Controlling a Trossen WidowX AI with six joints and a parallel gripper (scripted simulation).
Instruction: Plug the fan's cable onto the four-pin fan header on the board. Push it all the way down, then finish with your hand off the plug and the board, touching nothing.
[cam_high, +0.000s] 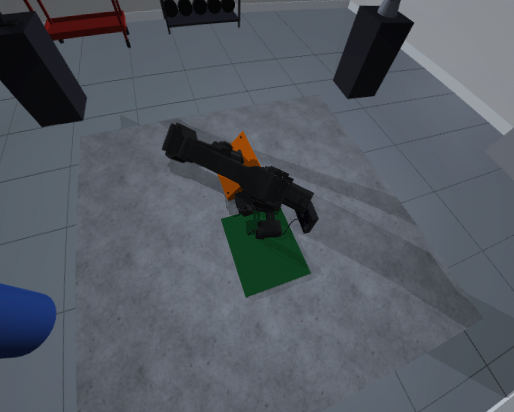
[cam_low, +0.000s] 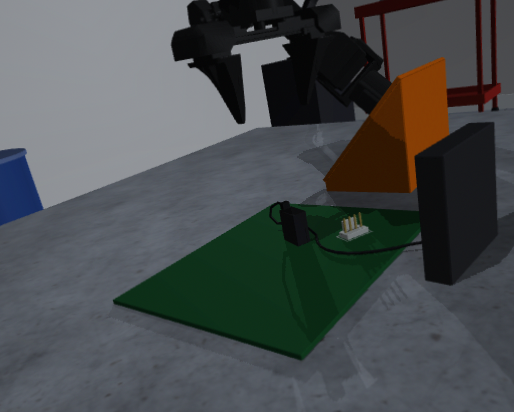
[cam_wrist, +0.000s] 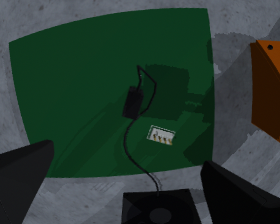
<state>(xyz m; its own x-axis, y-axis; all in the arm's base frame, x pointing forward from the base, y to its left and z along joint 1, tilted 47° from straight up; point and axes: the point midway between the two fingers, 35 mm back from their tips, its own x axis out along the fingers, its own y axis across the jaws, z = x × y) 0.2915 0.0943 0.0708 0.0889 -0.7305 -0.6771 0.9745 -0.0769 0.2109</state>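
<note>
Now: the black fan plug 14 cm below my gripper tip. From my gripper tip the other things lie so: black fan: 18 cm to the left, 10 cm below, 3 cm behind; then green board: 17 cm below, 3 cm ahead, 1 cm to the left; then white four-pin fan header: 16 cm below, 6 cm to the left, 4 cm behind.
</note>
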